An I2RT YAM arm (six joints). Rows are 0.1 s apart.
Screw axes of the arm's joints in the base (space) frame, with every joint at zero. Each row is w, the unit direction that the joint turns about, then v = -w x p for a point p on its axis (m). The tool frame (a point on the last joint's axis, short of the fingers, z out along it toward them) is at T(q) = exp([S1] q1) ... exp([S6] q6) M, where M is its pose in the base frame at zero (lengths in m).
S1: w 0 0 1 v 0.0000 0.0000 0.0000
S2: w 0 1 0 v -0.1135 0.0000 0.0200
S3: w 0 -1 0 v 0.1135 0.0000 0.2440
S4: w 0 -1 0 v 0.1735 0.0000 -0.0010
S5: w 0 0 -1 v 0.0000 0.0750 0.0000
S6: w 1 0 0 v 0.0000 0.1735 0.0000
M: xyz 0.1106 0.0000 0.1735 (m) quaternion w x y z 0.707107 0 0.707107 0
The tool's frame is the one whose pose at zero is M.
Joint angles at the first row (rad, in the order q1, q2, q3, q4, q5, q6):
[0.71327, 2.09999, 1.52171, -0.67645, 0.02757, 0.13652]
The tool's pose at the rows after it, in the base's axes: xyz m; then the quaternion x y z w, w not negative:
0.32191 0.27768 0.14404 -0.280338 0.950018 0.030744 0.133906
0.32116 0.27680 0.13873 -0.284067 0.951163 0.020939 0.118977
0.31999 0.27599 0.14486 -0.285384 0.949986 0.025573 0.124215
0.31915 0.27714 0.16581 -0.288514 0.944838 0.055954 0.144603
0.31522 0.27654 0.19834 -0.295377 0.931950 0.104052 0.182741
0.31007 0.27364 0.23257 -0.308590 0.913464 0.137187 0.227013
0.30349 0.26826 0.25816 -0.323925 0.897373 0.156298 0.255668
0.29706 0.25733 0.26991 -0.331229 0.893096 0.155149 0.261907
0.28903 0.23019 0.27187 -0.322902 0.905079 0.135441 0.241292
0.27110 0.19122 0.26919 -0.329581 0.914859 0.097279 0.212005
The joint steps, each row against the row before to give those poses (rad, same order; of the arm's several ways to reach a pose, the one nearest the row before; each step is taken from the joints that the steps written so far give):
[0.00311, 0.02751, 0.00915, -0.02747, 0.02753, -0.00152]
[-0.00001, 0.01540, 0.00617, -0.02617, 0.00472, -0.00613]
[-0.00001, -0.01820, -0.00457, -0.00010, -0.00452, -0.00308]
[0.00001, -0.04740, 0.00606, 0.00915, -0.03974, -0.00459]
[-0.00001, -0.08290, -0.00756, 0.03524, -0.05997, -0.00920]
[0.00000, -0.08267, -0.00006, 0.02760, -0.03363, -0.02595]
[-0.00151, -0.06605, -0.00155, 0.00475, -0.02466, -0.03218]
[-0.01070, -0.05218, -0.02137, -0.02137, -0.00464, -0.02617]
[-0.04134, -0.07063, -0.06273, -0.06589, 0.00602, -0.02152]
[-0.05673, -0.11188, -0.11499, -0.08434, 0.02454, -0.07348]

